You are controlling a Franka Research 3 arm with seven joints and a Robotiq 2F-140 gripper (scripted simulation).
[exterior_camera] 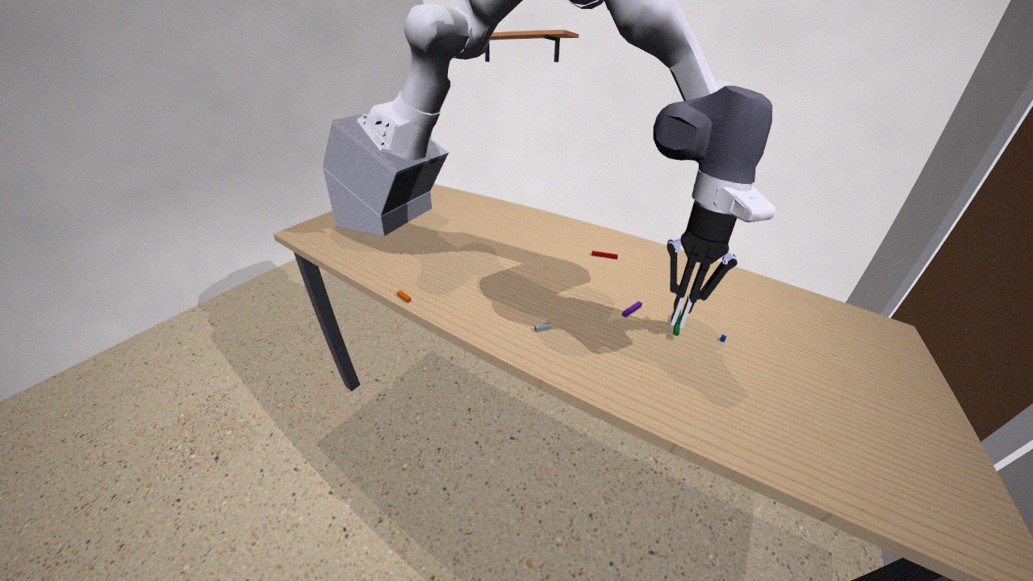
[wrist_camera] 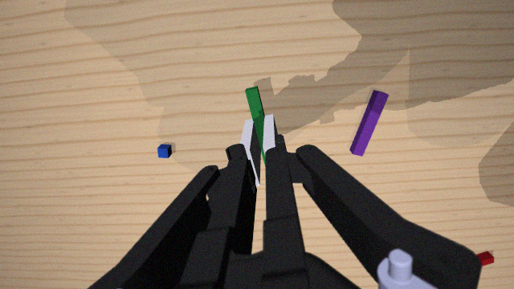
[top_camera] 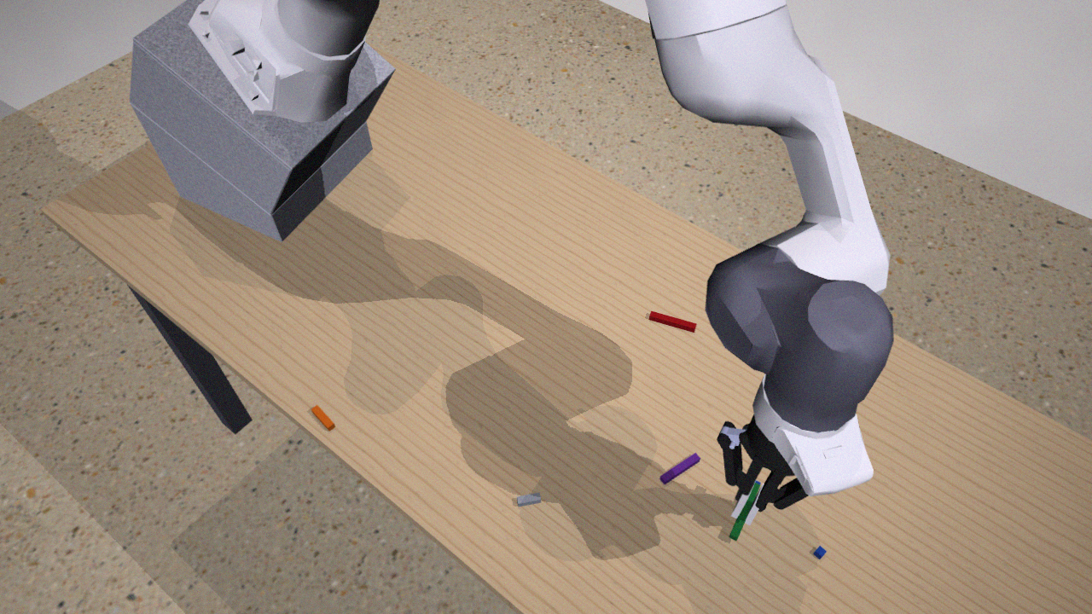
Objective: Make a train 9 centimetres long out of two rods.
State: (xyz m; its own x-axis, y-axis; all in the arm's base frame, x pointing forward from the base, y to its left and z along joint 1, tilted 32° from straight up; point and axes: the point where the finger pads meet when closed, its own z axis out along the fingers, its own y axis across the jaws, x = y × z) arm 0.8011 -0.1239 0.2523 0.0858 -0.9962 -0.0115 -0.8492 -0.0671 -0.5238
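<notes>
The green rod is 30 mm below my hand. From my hand the other things lie so: red rod (220 mm behind, 210 mm to the left, 40 mm below); then purple rod (100 mm behind, 10 mm to the left, 40 mm below); then grey rod (230 mm behind, 140 mm to the right, 40 mm below).
</notes>
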